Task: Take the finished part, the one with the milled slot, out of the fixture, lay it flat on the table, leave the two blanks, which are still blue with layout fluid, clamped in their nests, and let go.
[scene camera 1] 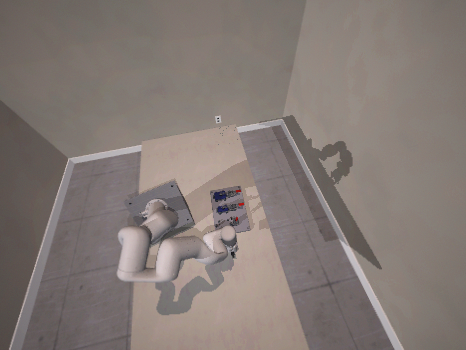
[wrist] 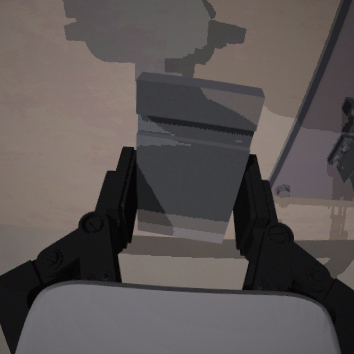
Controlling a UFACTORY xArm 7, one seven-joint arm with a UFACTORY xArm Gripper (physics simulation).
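Places are measured from the arm's base along level axes (x right, y ahead, z up), in millimetres.
Where they show: gripper, fingertip midpoint: [wrist: 187, 169]; arm's base, link origin: [scene camera 1: 156, 208].
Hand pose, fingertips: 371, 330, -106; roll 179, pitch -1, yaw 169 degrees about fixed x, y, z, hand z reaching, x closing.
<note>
Each offset is from my fingertips to the top centre of the thing, as dx, dy, dz. "spot": to the spot under its first point. Level surfaces: height alone.
The finished part {-1, -7, +22} [wrist: 192, 175], a grey block with a milled slot across its upper portion, is between the two black fingers in the wrist view. My gripper [scene camera 1: 233, 254] [wrist: 187, 169] is shut on it and holds it above the table, off the near end of the fixture {spot: -146, +155, -108} [scene camera 1: 244, 221] [wrist: 312, 155]. In the scene view the part is too small to make out. Two blue blanks {-393, +74, -86} [scene camera 1: 219, 196] {-285, +53, -81} [scene camera 1: 223, 209] sit in the far and middle nests of the fixture. The near nest {spot: -187, +45, -107} [scene camera 1: 227, 222] shows no blue.
The fixture's clamps have red handles {spot: -355, +205, -66} [scene camera 1: 238, 191] {spot: -250, +181, -61} [scene camera 1: 241, 204]. A clamp fitting {spot: -151, +96, -95} [wrist: 344, 155] and the plate's corner screw {spot: -92, +151, -101} [wrist: 282, 190] show at the right of the wrist view. The table {dz -122} [scene camera 1: 250, 300] [wrist: 65, 130] extends beneath the gripper. The grey base plate [scene camera 1: 181, 200] lies left of the fixture.
</note>
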